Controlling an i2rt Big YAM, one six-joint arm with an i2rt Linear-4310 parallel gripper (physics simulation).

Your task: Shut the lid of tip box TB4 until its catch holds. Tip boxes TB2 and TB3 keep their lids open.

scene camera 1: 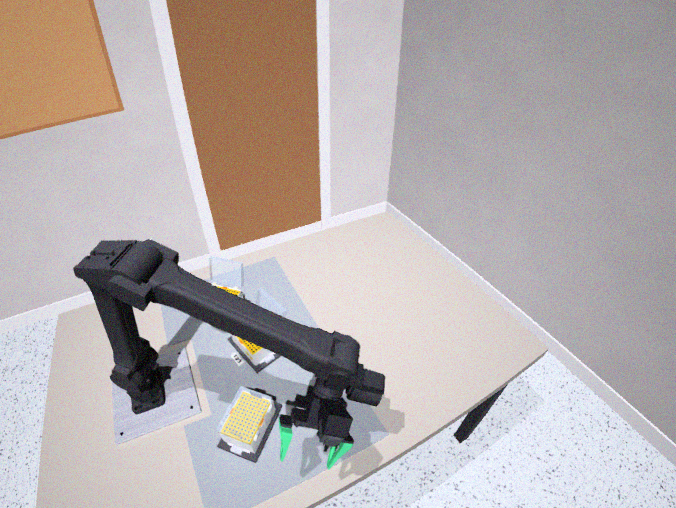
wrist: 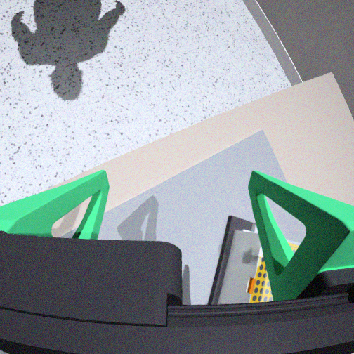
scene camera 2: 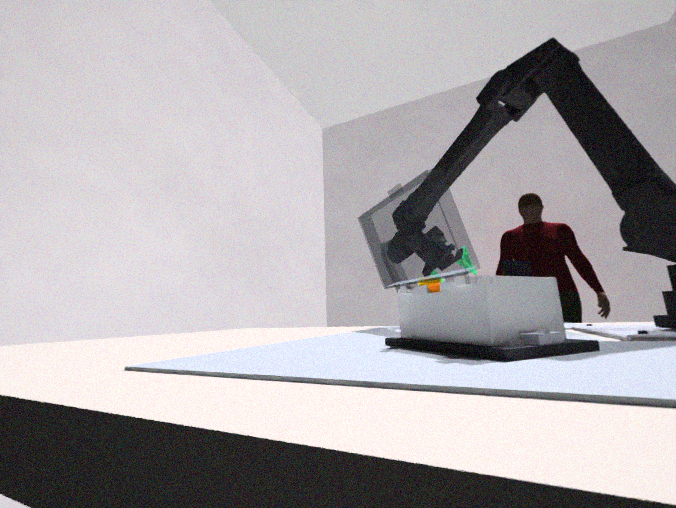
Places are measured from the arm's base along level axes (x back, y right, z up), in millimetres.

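Pixels of known places: gripper, fingertip midpoint: (scene camera 1: 305,464); arm's base at its link origin: (scene camera 1: 148,391).
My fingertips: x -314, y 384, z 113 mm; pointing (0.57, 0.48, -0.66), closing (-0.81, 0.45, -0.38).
Ahead of a thing's pixels: the offset from my fingertips to its top centre. "pt": to the spot under its first point. Level surfaces: height alone.
Tip box TB4 @[dx +85, dy -186, dz -40 mm] (scene camera 1: 245,419) (wrist: 235,270) stands at the front of the mat. No raised lid shows on it; a clear cover seems to lie over its yellow tip rack, but whether the catch holds cannot be told. My gripper (scene camera 1: 306,463) (scene camera 2: 455,274) (wrist: 178,178) is open and empty, to the right of TB4 in scene camera 1. Two other tip boxes are partly behind my arm: the middle box @[pt dx -1, dy -340, dz -72 mm] (scene camera 1: 256,356) with its clear lid (scene camera 1: 269,299) open, and the far box @[dx +42, dy -602, dz -42 mm] (scene camera 1: 229,289) with its lid @[pt dx -8, dy -660, dz -6 mm] (scene camera 1: 226,268) upright. Scene camera 2 shows a box @[dx +50, dy -593, dz -51 mm] (scene camera 2: 445,314) with its lid (scene camera 2: 377,248) tilted open.
The boxes stand on a blue-grey mat @[dz -117 mm] (scene camera 1: 213,480) (scene camera 2: 262,363) on the table (scene camera 1: 415,327) (scene camera 2: 163,426). The arm's base plate (scene camera 1: 136,423) is left of TB4. The table's front edge lies near the gripper. A person (scene camera 2: 538,245) shows in the background.
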